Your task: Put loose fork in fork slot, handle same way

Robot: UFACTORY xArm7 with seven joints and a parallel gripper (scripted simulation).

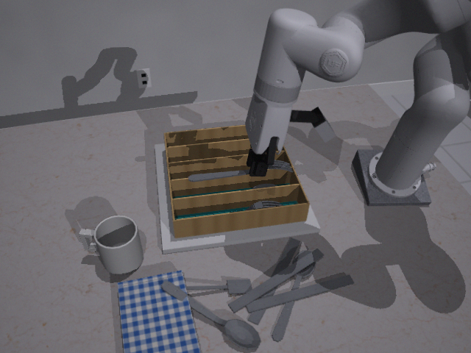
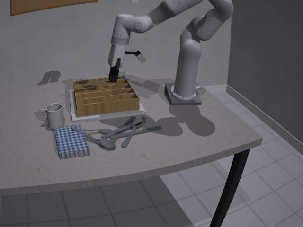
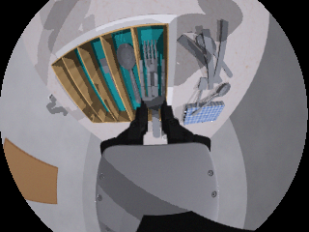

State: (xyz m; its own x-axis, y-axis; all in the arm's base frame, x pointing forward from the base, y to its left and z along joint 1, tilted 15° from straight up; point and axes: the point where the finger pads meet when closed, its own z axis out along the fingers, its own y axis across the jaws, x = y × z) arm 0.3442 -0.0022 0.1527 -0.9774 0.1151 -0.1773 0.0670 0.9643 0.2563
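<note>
Right now my hand is 3 cm short of the tray, 12 cm to the left of it and 11 cm above it. From my hand the other things lie so: mug (28 cm ahead, 5 cm to the left, 13 cm below).
</note>
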